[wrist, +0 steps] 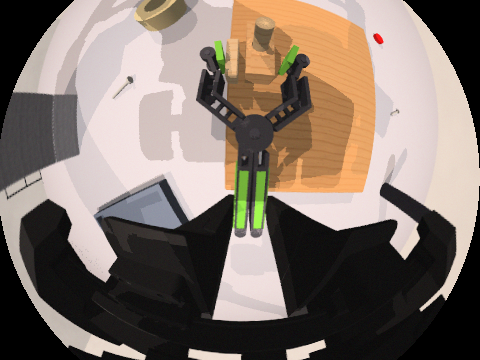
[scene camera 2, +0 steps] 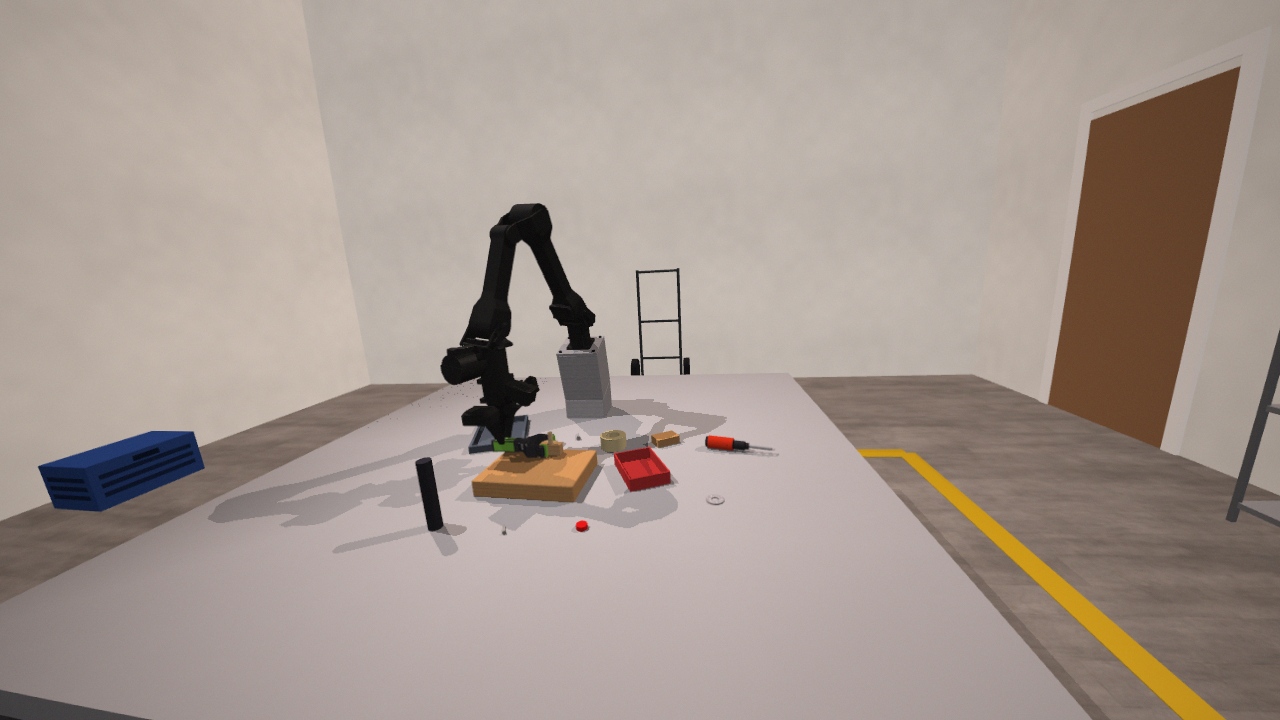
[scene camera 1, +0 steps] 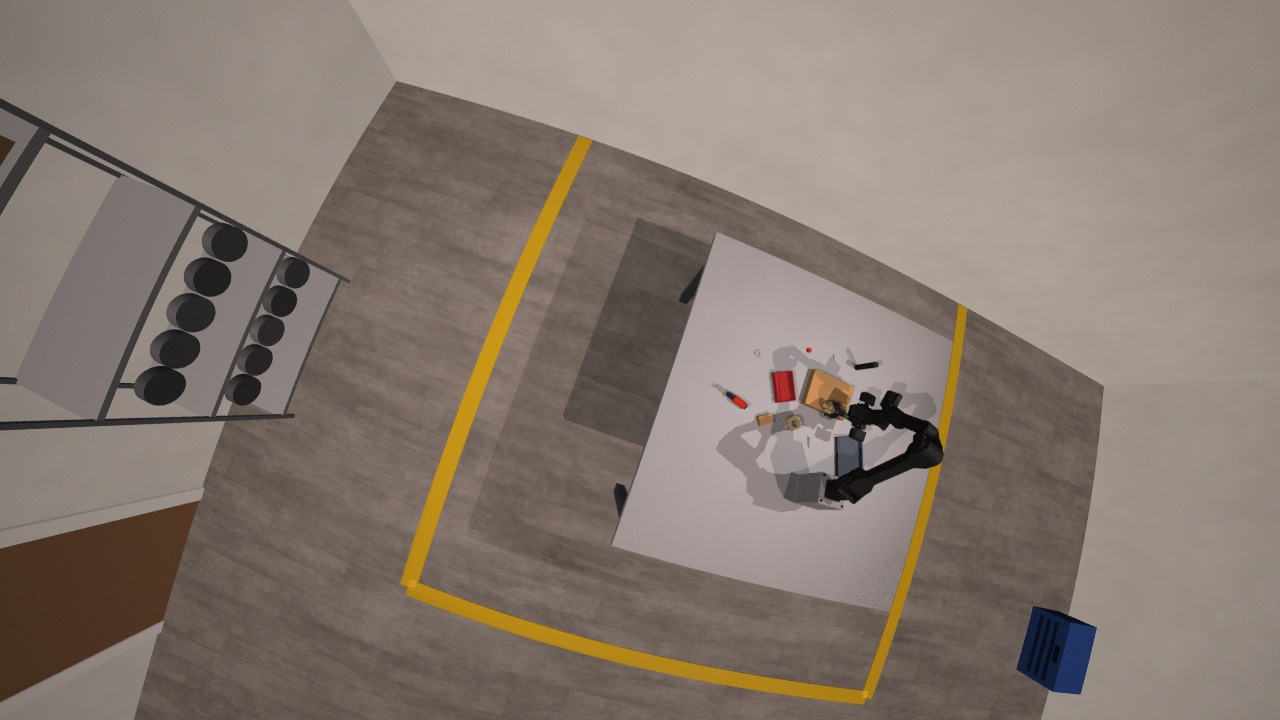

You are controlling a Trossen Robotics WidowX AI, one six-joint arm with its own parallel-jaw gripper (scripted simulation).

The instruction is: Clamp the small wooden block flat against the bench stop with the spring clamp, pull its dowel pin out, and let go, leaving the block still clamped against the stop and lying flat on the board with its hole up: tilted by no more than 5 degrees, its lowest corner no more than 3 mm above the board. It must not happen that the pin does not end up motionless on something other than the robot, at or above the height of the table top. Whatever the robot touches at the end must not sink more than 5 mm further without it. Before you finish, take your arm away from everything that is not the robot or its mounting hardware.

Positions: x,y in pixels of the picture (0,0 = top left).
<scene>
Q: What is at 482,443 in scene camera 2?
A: A grey tray.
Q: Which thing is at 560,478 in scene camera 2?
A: A wooden board.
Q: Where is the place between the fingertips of my gripper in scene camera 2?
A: At 505,441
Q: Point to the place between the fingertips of my gripper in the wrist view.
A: At 250,201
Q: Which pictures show the grey tray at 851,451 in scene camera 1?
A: The wrist view, scene camera 2 and scene camera 1: all of them.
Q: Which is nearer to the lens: the small wooden block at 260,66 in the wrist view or the grey tray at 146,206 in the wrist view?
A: The small wooden block.
</scene>
